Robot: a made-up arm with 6 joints. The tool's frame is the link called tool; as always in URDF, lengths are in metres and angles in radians. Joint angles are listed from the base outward.
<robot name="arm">
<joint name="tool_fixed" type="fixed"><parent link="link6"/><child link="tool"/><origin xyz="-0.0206 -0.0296 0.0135" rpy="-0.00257 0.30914 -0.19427"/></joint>
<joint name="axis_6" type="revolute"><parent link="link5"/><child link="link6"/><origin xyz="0.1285 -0.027 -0.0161" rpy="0 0 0"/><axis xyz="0.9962 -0.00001 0.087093"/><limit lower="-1.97" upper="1.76"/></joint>
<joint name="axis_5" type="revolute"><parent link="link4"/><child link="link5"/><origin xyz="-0.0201 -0.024 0.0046" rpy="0 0 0"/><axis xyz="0.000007 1 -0.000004"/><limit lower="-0.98" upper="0.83"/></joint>
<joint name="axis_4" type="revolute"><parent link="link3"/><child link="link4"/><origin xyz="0.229 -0.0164 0.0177" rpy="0 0 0"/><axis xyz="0.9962 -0.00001 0.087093"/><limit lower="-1.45" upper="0.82"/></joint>
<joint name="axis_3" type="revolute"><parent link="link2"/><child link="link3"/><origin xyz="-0.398 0.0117 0.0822" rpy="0 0 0"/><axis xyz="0.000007 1 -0.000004"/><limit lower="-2.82" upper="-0.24"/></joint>
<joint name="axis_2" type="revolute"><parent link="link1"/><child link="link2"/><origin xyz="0.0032 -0.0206 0.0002" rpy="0 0 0"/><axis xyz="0.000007 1 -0.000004"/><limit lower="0.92" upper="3.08"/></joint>
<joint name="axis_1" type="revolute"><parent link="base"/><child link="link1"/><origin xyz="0.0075 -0.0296 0.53" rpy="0 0 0"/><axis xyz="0 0 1"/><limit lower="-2.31" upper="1.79"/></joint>
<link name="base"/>
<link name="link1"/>
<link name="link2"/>
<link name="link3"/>
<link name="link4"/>
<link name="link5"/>
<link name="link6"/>
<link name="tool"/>
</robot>
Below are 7 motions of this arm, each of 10 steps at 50 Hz.
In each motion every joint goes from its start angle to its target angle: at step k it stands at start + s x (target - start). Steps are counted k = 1, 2, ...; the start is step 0. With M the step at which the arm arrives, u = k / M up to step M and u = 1 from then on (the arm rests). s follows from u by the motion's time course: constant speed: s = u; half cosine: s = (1 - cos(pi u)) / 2; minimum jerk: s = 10 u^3 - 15 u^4 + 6 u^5.
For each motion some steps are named. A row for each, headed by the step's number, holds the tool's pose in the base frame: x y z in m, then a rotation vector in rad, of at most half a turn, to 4 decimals.
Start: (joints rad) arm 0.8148 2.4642 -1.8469 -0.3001 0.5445 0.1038
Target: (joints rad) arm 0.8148 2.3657 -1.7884 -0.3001 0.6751 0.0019
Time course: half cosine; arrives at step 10
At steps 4, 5, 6, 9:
4: 0.5026 0.3170 0.5489 -0.8939 1.2064 0.3645
5: 0.5003 0.3143 0.5552 -0.9148 1.2111 0.3625
6: 0.4979 0.3115 0.5615 -0.9357 1.2158 0.3606
9: 0.4926 0.3056 0.5744 -0.9790 1.2260 0.3575

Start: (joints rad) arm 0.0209 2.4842 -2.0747 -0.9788 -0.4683 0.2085
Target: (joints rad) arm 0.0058 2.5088 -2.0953 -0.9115 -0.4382 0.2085
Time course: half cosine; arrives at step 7
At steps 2, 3, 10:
2: 0.7032 -0.0586 0.6898 -0.7184 0.2162 0.0681
3: 0.7040 -0.0624 0.6872 -0.7059 0.2242 0.0594
10: 0.7061 -0.0740 0.6788 -0.6674 0.2486 0.0333

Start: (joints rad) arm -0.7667 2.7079 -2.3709 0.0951 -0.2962 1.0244
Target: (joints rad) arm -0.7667 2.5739 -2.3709 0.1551 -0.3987 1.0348
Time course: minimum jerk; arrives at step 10
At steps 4, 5, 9, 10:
4: 0.4474 -0.5978 0.5601 1.1985 -0.1159 -0.5860
5: 0.4469 -0.5974 0.5786 1.1899 -0.1576 -0.5635
9: 0.4436 -0.5949 0.6284 1.1650 -0.2688 -0.5017
10: 0.4435 -0.5949 0.6292 1.1645 -0.2708 -0.5006

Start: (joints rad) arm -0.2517 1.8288 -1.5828 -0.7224 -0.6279 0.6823
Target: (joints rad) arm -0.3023 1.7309 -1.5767 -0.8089 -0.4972 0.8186
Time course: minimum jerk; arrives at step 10
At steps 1, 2, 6, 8, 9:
1: 0.4865 -0.2154 0.9275 -0.0263 0.0753 -0.0448
2: 0.4843 -0.2163 0.9293 -0.0246 0.0779 -0.0487
6: 0.4564 -0.2277 0.9511 -0.0001 0.1081 -0.1029
8: 0.4441 -0.2320 0.9599 0.0112 0.1186 -0.1279
9: 0.4417 -0.2328 0.9616 0.0135 0.1204 -0.1328

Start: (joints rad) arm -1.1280 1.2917 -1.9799 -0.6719 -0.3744 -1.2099
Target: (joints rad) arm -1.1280 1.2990 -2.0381 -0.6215 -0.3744 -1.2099
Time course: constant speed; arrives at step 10
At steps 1, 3, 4, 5, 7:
1: 0.0415 -0.1733 1.1996 -1.9739 0.0336 -2.0424
3: 0.0400 -0.1718 1.2013 -1.9637 0.0180 -2.0510
4: 0.0393 -0.1710 1.2022 -1.9586 0.0101 -2.0553
5: 0.0385 -0.1702 1.2030 -1.9535 0.0023 -2.0595
7: 0.0370 -0.1686 1.2047 -1.9433 -0.0136 -2.0677

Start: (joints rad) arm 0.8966 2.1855 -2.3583 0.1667 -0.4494 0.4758
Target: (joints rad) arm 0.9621 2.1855 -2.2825 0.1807 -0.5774 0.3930
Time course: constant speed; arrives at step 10
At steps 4, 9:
4: 0.4634 0.3832 0.8972 0.7204 0.0291 0.9646
9: 0.4503 0.3963 0.8921 0.7099 -0.0009 0.9714

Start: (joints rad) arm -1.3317 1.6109 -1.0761 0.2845 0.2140 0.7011
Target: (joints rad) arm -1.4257 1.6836 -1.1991 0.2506 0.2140 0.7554
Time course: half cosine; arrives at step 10
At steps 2, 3, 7, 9, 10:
2: -0.0016 -0.3914 0.7253 1.5851 0.2596 -1.3239
3: -0.0046 -0.3954 0.7260 1.5866 0.2452 -1.3311
7: -0.0221 -0.4164 0.7290 1.5930 0.1686 -1.3689
9: -0.0279 -0.4227 0.7299 1.5943 0.1448 -1.3805
10: -0.0287 -0.4235 0.7300 1.5945 0.1416 -1.3820

